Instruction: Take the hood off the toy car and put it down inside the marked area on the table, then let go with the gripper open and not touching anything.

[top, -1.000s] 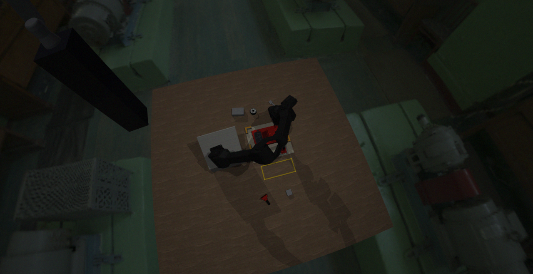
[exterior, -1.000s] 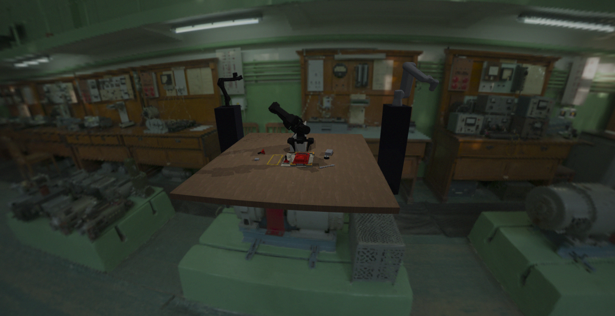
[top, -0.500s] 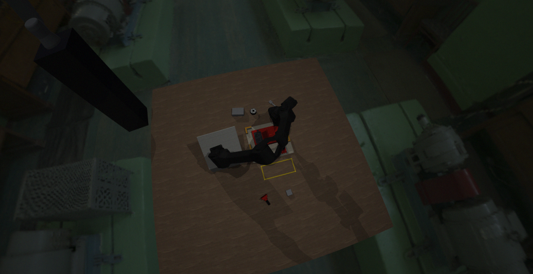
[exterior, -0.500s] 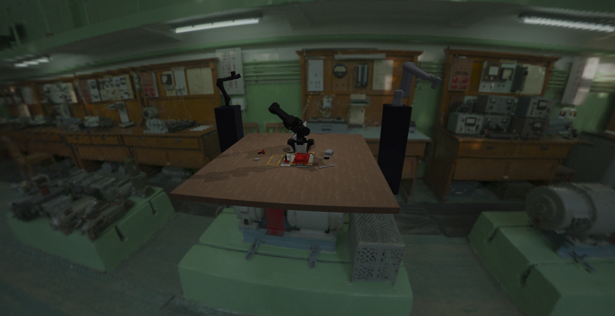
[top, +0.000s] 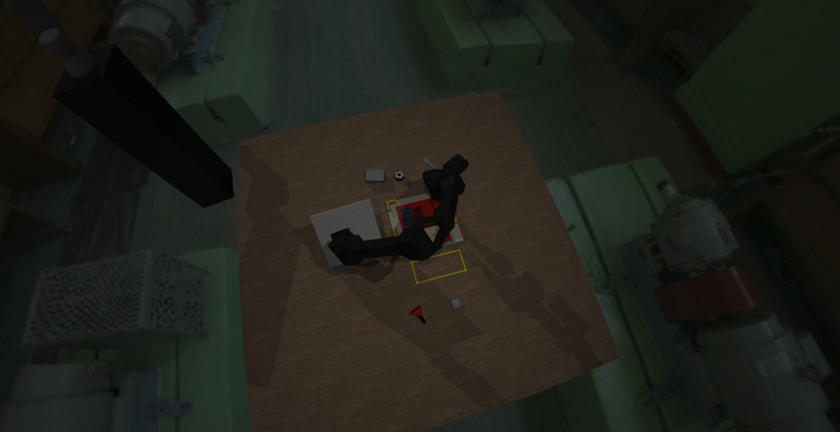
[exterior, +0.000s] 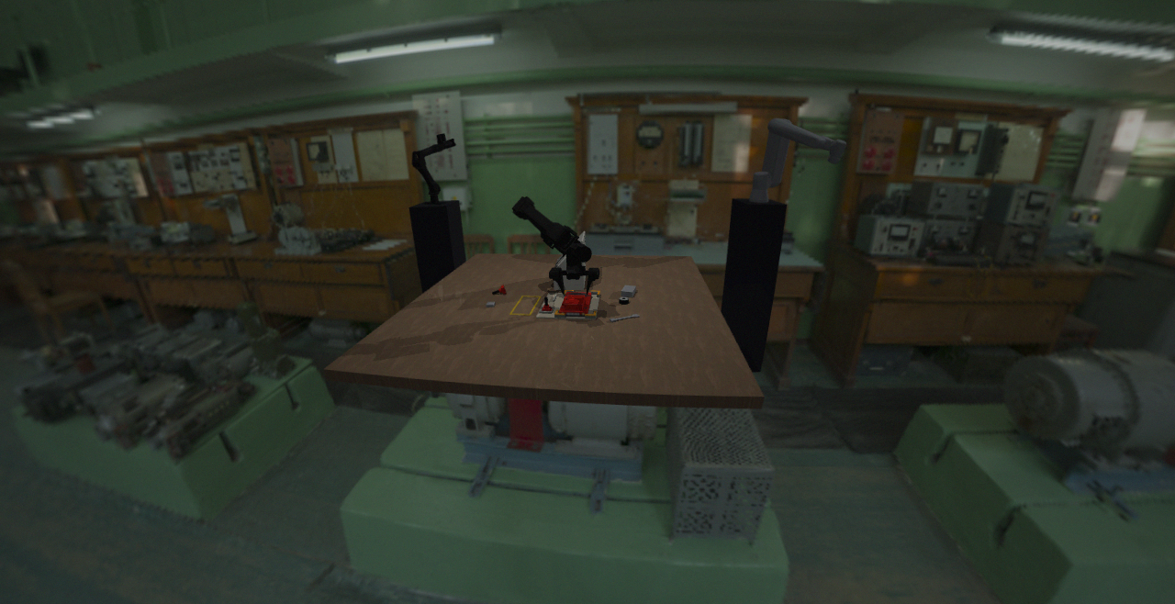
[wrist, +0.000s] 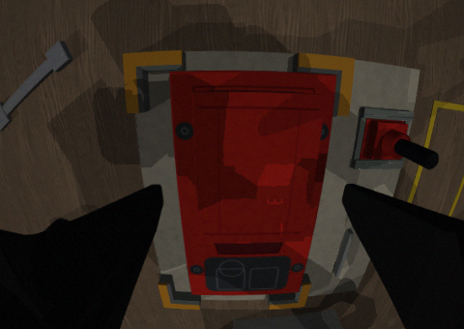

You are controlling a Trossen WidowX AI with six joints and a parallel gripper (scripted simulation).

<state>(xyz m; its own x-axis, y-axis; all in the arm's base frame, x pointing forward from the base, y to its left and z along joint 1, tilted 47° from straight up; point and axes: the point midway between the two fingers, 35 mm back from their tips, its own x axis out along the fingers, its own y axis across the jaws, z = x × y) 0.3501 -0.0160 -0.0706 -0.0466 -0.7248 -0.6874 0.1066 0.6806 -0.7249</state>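
My gripper tip is now 30 mm above the red hood. The rest, counted from my gripper tip: wrench: 180 mm to the left, 70 mm below, 70 mm ahead; wheel: 200 mm to the left, 80 mm behind, 60 mm below.
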